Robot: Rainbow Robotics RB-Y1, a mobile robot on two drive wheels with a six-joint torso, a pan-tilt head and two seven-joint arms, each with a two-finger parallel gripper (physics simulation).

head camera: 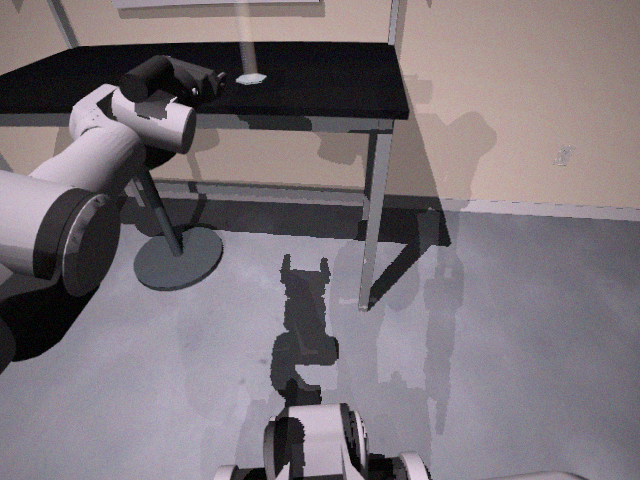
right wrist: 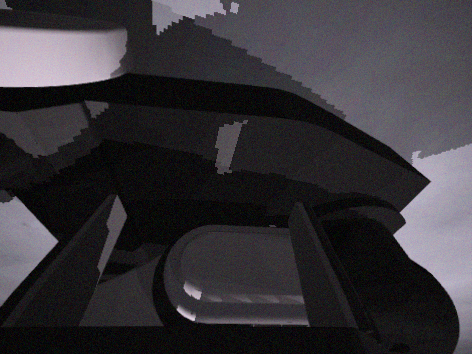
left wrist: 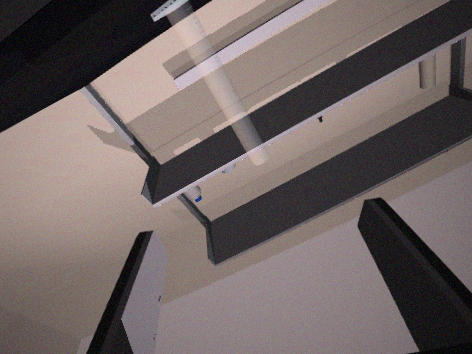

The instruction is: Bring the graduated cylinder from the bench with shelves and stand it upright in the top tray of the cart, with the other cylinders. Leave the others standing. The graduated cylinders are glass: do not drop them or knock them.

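Places are measured from the robot's base along level axes (x left, y up, z ahead), in millimetres.
Where they show: left gripper, between the fingertips: (head camera: 196, 69) (left wrist: 259, 228); right gripper, between the fingertips: (right wrist: 209, 208).
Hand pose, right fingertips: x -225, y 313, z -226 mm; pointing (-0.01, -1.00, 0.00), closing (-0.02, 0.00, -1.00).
Note:
After its pixels a point has its place.
The clear graduated cylinder (head camera: 249, 57) @[z 916, x 137, y 984 mm] (left wrist: 220, 85) @[z 916, x 147, y 1058 mm] stands upright on its pale hexagonal foot on the black bench top (head camera: 330, 77) @[z 929, x -102, y 914 mm]; its upper part is cut off in the head view. My left gripper (head camera: 219, 81) (left wrist: 259, 228) @[z 564, x 196, y 1048 mm] is open and empty. In the head view it is over the bench, close to the left of the cylinder's foot; in the left wrist view the cylinder lies above and beyond the spread fingers, not between them. My right gripper (right wrist: 209, 208) @[z -226, x -225, y 313 mm] is open, near the robot's own body. The cart and the other cylinders do not show.
Above the bench, a lower shelf (left wrist: 350, 75) and an upper shelf (left wrist: 325, 167) run across the left wrist view. A blue-capped bottle (left wrist: 193, 192) @[z 1263, x -259, y 1482 mm] shows beside the lower one. A round stool base (head camera: 175, 271) and a bench leg (head camera: 376, 217) @[z 682, x -235, y 544 mm] stand on the floor.

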